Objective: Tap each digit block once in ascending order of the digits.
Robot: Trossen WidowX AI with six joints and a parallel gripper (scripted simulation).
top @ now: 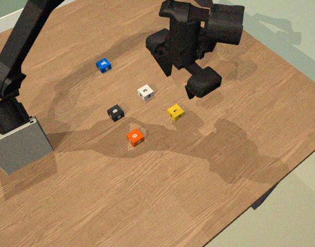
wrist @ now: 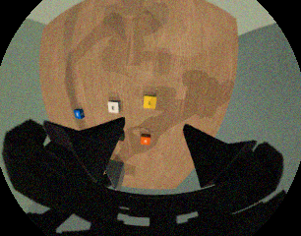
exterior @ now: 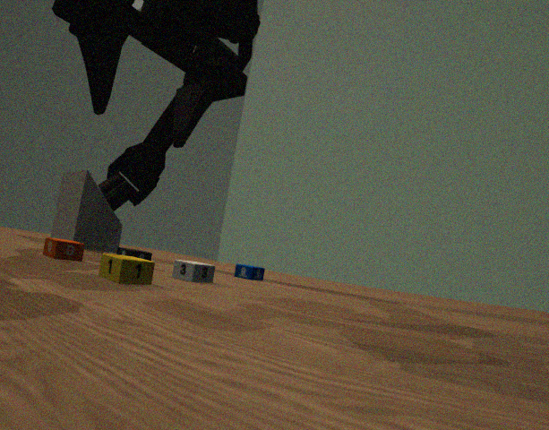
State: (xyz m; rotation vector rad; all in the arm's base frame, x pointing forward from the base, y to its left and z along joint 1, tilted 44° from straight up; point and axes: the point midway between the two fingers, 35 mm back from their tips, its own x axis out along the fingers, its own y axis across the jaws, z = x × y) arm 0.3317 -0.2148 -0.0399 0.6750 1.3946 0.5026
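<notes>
Now: the orange block 13 cm behind my gripper tip, 12 cm below it and 2 cm to the left of it. Also, from my gripper tip: yellow block marked 1: 12 cm below, 1 cm to the left; then black block: 12 cm below, 12 cm behind, 11 cm to the left; then white block marked 3: 12 cm below, 11 cm to the left, 1 cm behind.
</notes>
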